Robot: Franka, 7 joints.
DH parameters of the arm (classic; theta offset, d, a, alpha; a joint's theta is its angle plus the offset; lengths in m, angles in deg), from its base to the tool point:
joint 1: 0 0.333 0 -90
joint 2: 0 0 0 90
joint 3: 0 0.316 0.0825 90
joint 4: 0 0 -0.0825 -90
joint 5: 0 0.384 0 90
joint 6: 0 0 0.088 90
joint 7: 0 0.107 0 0
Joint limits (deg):
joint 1: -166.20..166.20
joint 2: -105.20..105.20
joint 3: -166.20..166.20
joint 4: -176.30..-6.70
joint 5: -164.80..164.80
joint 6: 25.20..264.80
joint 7: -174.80..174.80
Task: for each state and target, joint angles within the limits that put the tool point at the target. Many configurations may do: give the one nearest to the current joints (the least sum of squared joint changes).
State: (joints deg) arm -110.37 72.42 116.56 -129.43 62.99 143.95 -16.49
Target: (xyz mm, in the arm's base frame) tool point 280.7 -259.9 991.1
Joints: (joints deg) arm -109.33 56.55 143.88 -80.35 61.53 144.96 -16.49
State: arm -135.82 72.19 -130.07 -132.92 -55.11 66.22 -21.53
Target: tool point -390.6 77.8 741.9
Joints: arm -128.02 83.37 -124.82 -105.09 -62.81 73.67 -21.53
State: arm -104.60 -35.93 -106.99 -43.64 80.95 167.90 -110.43
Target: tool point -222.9 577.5 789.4
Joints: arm -111.98 -23.49 -106.15 -63.81 90.07 190.43 -110.43
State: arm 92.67 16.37 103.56 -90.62 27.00 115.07 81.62
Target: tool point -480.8 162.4 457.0
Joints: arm 68.53 23.78 93.87 -114.97 22.10 93.20 81.62
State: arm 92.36 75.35 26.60 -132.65 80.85 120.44 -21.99
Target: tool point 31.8 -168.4 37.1
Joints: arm 108.51 91.13 0.31 -164.25 79.17 131.39 -21.99
